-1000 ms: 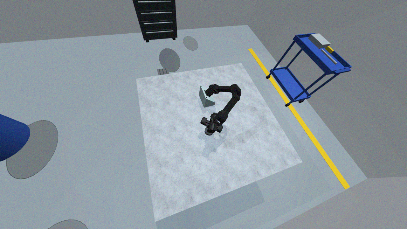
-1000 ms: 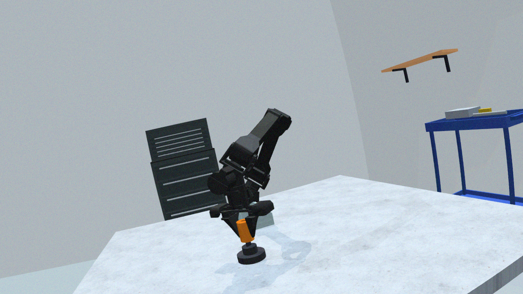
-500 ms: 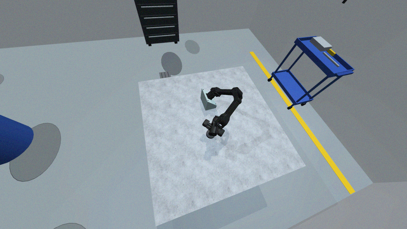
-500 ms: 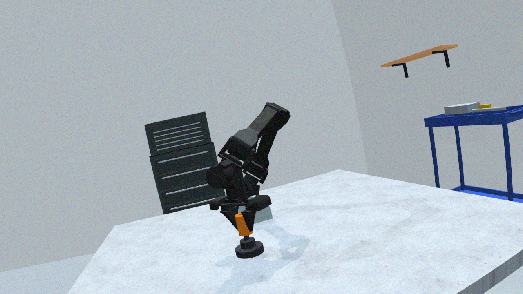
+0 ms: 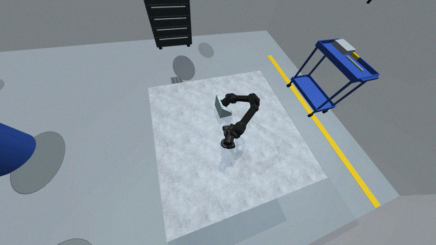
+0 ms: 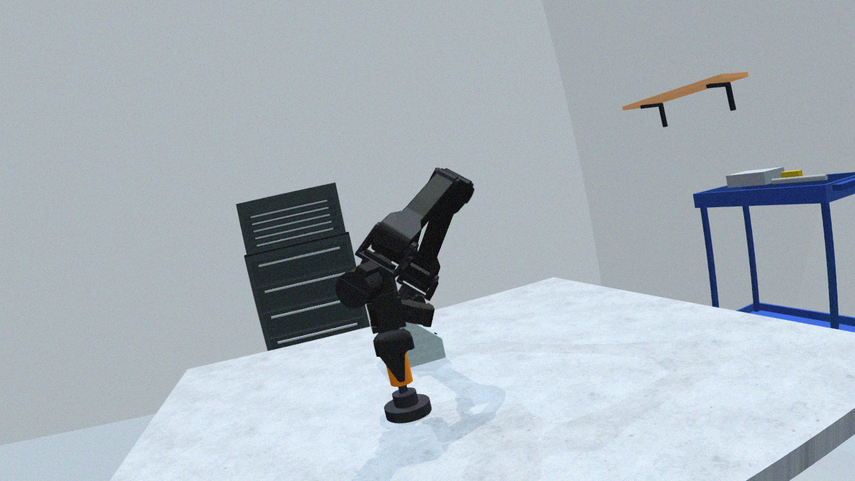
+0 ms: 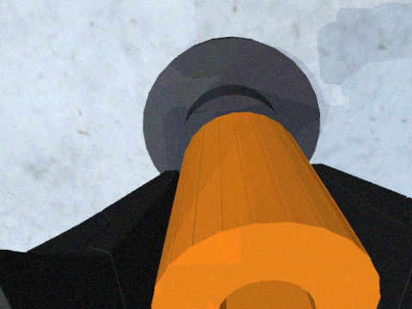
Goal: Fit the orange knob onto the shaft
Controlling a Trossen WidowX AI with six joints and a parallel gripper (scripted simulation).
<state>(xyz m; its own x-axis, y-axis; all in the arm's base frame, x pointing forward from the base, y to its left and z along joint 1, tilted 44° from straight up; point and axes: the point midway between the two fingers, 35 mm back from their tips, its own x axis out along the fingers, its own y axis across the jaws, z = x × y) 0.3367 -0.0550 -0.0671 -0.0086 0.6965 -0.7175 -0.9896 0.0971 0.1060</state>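
The orange knob is 2 cm above my gripper tip. From my gripper tip the other things lie so: dark round pedestal 4 cm below.
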